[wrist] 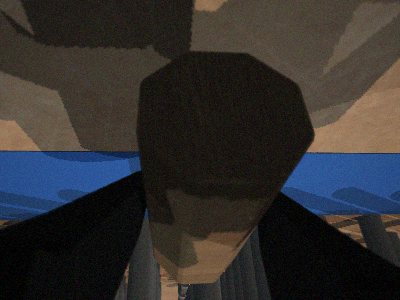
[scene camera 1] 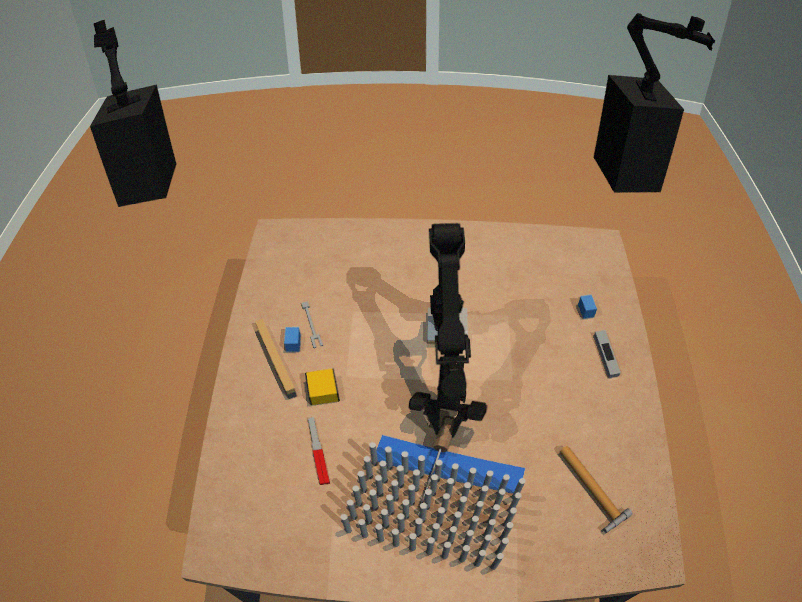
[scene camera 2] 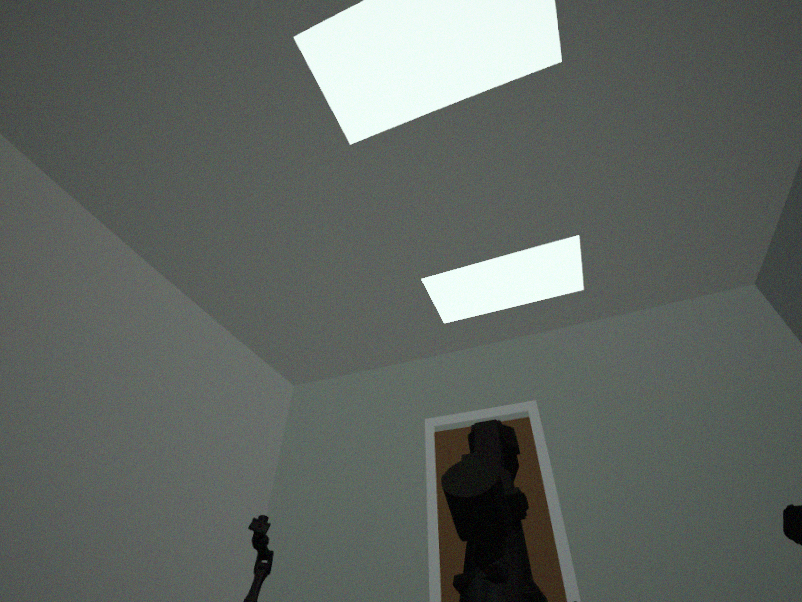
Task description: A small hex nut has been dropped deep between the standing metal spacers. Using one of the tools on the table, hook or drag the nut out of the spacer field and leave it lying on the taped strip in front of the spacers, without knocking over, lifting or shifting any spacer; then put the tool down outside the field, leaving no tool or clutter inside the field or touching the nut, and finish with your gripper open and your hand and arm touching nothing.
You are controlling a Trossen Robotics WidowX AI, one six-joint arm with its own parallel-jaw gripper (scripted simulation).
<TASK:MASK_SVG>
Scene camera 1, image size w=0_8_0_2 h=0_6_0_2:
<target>gripper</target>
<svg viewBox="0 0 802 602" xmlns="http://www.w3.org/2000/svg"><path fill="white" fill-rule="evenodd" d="M438 380L437 400L430 399L430 394L417 391L409 401L409 409L420 411L424 407L423 415L428 417L436 434L440 430L440 408L458 411L452 432L452 438L454 438L463 421L467 421L467 419L482 421L488 406L485 402L472 401L471 405L460 404L460 400L465 403L466 390L459 396L448 397L443 393L441 382Z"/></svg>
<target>yellow block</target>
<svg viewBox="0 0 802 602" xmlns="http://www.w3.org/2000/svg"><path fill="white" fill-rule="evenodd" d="M334 369L305 373L307 394L311 406L340 401Z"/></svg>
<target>hammer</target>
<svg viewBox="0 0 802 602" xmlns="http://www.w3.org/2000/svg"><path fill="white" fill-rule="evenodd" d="M561 449L560 454L562 457L565 458L568 465L575 471L575 474L577 474L612 519L612 522L603 528L605 533L632 516L633 512L630 508L619 513L612 501L610 501L568 446Z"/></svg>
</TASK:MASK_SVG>
